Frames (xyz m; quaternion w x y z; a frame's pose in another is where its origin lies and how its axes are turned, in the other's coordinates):
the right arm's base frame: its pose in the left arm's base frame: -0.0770 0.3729 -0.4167 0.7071 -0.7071 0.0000 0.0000
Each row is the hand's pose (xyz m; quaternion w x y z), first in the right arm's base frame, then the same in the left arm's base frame.
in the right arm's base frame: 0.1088 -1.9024 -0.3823 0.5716 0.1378 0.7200 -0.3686
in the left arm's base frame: 0.0318 -0.0094 1.4857 0.5016 -0.3067 0.2485 -0.7698
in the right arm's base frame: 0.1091 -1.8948 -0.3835 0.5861 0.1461 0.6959 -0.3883
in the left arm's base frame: 0.0321 -0.0106 1.4781 0.5178 -0.3111 0.2175 -0.7667
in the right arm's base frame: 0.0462 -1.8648 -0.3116 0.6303 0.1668 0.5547 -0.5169
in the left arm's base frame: -0.0308 0.0613 1.4481 0.5636 -0.3277 0.0267 -0.7577
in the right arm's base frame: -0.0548 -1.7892 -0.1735 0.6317 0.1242 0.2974 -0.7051
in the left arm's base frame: -0.1318 0.1994 1.3725 0.5345 -0.3588 -0.2883 -0.7088
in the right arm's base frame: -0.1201 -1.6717 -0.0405 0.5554 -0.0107 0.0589 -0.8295
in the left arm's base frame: -0.1971 0.3324 1.2550 0.3851 -0.4003 -0.5449 -0.6282
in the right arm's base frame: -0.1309 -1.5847 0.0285 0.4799 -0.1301 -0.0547 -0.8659
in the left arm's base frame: -0.2079 0.4014 1.1680 0.2473 -0.4313 -0.6510 -0.5736
